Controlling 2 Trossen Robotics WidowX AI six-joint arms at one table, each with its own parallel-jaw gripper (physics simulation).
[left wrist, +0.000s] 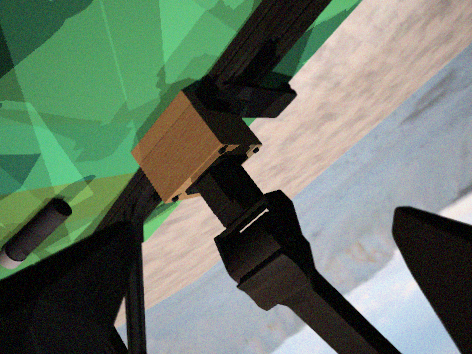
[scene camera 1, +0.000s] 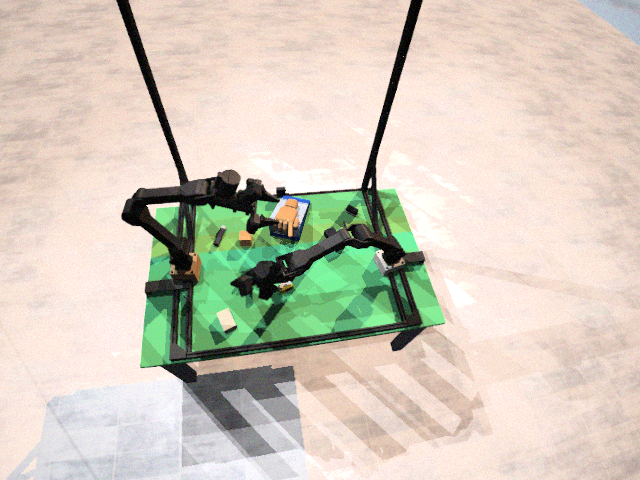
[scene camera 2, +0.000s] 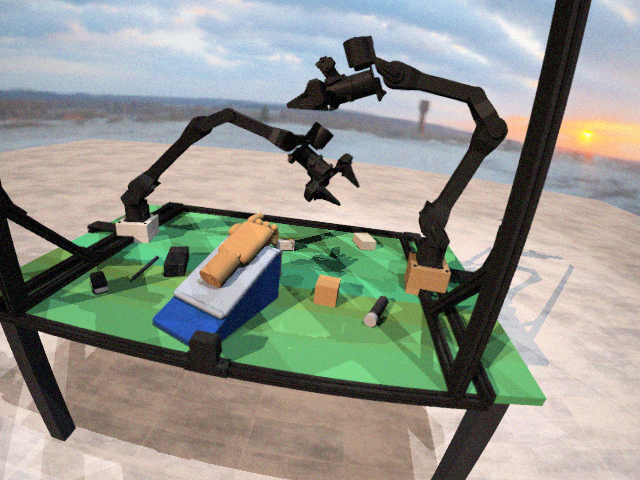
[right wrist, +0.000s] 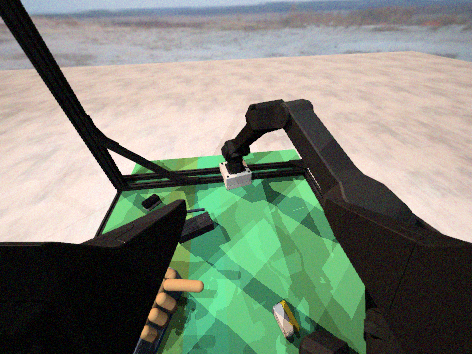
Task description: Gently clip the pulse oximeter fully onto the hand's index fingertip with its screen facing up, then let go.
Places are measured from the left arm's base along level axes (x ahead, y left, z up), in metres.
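Where they show: left gripper, between the fingertips: (left wrist: 264, 227) (scene camera 2: 349, 195); right gripper, between the fingertips: (scene camera 1: 279, 211) (scene camera 2: 292, 106) (right wrist: 255, 205); left arm's base, origin of its link: (scene camera 1: 390, 257) (scene camera 2: 137, 218) (right wrist: 235, 167); right arm's base, origin of its link: (left wrist: 216, 172) (scene camera 1: 183, 263) (scene camera 2: 429, 262).
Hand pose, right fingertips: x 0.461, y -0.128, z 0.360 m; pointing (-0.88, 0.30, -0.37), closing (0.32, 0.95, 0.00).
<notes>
Things, the pixels of their top centre, and the offset from my right fingertips. "*": a spot on its surface instead.
- small white-and-yellow piece, a spot on its surface: (right wrist: 285, 318) (scene camera 2: 286, 239) (scene camera 1: 285, 284) * dx +0.012, dy +0.083, dz -0.388 m
- tan hand, a spot on its surface: (scene camera 2: 242, 249) * dx -0.088, dy -0.225, dz -0.286 m
- blue support, a spot on its surface: (scene camera 2: 253, 310) * dx -0.061, dy -0.270, dz -0.403 m
- orange cube, centre of its top: (scene camera 2: 328, 281) (scene camera 1: 245, 235) dx +0.103, dy -0.196, dz -0.369 m
- dark cylinder, centre of its top: (left wrist: 39, 244) (scene camera 2: 378, 305) (scene camera 1: 219, 234) dx +0.209, dy -0.256, dz -0.392 m
- cream block, centre of its top: (scene camera 2: 364, 237) (scene camera 1: 226, 319) dx +0.275, dy +0.144, dz -0.389 m
- black box, centre of its top: (scene camera 2: 176, 254) (right wrist: 193, 223) (scene camera 1: 334, 237) dx -0.279, dy -0.065, dz -0.384 m
- pen, centre of its top: (scene camera 2: 144, 266) dx -0.358, dy -0.092, dz -0.410 m
- small black item, centre of its top: (scene camera 2: 97, 276) (right wrist: 149, 199) (scene camera 1: 352, 208) dx -0.429, dy -0.192, dz -0.387 m
A small white-and-yellow piece (scene camera 1: 285, 285) (scene camera 2: 286, 244) (right wrist: 285, 318), which looks like the pulse oximeter, lies on the table apart from the hand. Its screen cannot be made out. The tan hand (scene camera 1: 290, 211) (scene camera 2: 242, 249) rests palm down on a sloped support; one finger (right wrist: 184, 285) extends past the others in the right wrist view. My left gripper (scene camera 1: 252, 291) (scene camera 2: 348, 195) is open and empty, above the table near the white-and-yellow piece in scene camera 1. My right gripper (scene camera 1: 277, 210) (scene camera 2: 299, 107) (right wrist: 255, 205) is open and empty, high above the table and beside the hand in scene camera 1.
The blue support (scene camera 2: 253, 310) has a pale top. An orange cube (scene camera 1: 245, 238) (scene camera 2: 326, 290) and dark cylinder (scene camera 1: 220, 235) (scene camera 2: 378, 307) (left wrist: 37, 232) lie nearby. Also there are a cream block (scene camera 1: 226, 319) (scene camera 2: 364, 241), black box (scene camera 2: 176, 260) (right wrist: 197, 227), pen (scene camera 2: 144, 268) and small black item (scene camera 1: 352, 209) (scene camera 2: 98, 282).
</notes>
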